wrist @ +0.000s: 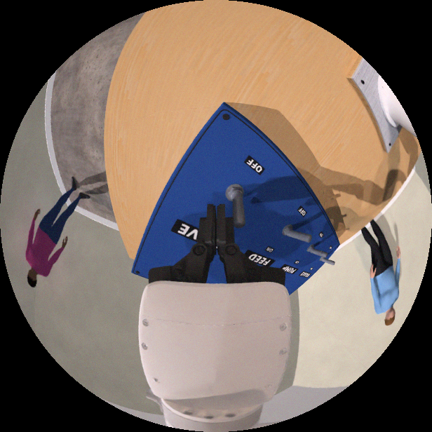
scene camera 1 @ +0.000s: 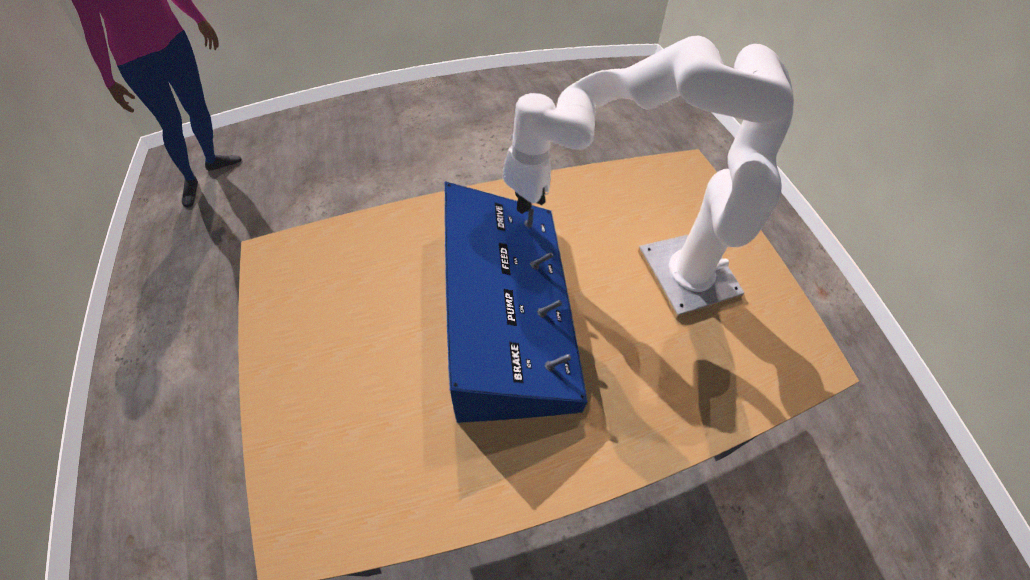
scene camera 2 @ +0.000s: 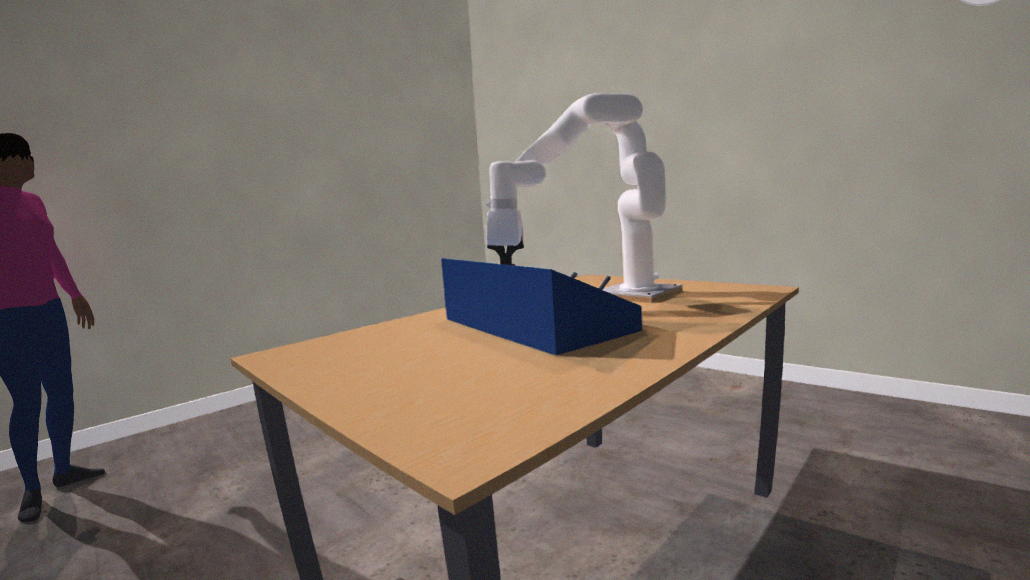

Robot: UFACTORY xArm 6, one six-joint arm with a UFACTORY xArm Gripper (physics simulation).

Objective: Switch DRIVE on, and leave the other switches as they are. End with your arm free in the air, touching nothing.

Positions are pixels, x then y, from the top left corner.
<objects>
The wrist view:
my gripper: 216, 213
blue switch panel: 229, 153
</objects>
